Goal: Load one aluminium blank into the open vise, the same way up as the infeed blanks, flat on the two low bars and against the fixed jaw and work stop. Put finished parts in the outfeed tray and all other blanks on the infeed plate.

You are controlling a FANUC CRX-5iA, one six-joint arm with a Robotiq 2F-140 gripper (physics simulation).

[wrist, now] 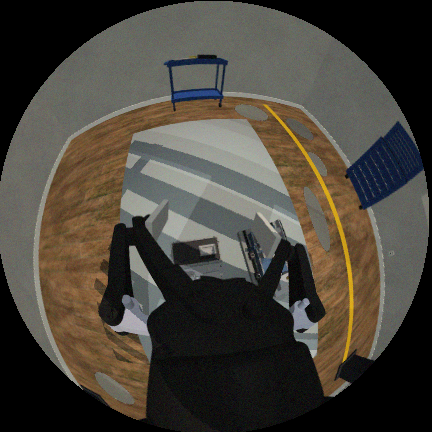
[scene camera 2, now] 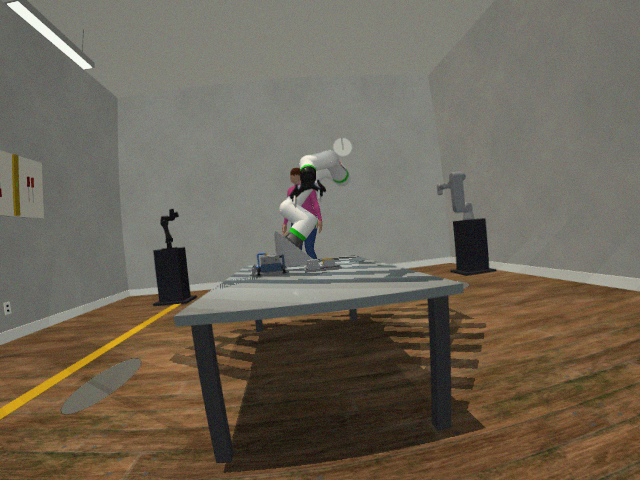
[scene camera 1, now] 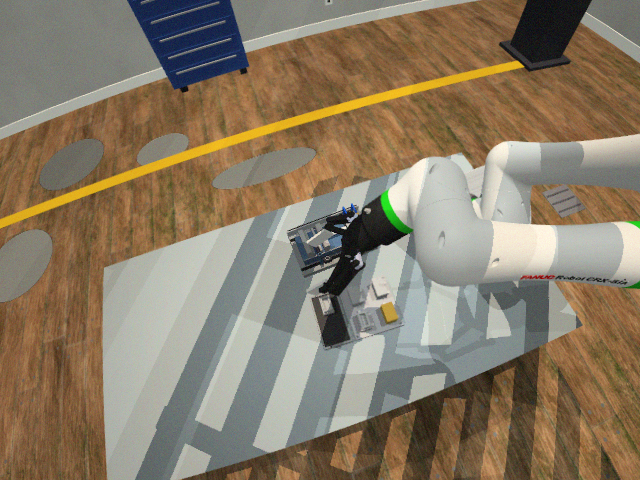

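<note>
My gripper is open and empty, high above the table. The blue and grey vise stands partly behind one finger in the wrist view; whether a blank sits in it cannot be told. The dark outfeed tray holds a light part at one end. The grey infeed plate beside it bears light blanks, among them one at its back, a greyer one and one near its front. In the wrist view my gripper body hides most of the plate.
A yellow block lies on the infeed plate. Blue fittings show at the vise's far end. A grey upright panel stands by the arm's base. A blue cart and a blue drawer cabinet stand beyond the table.
</note>
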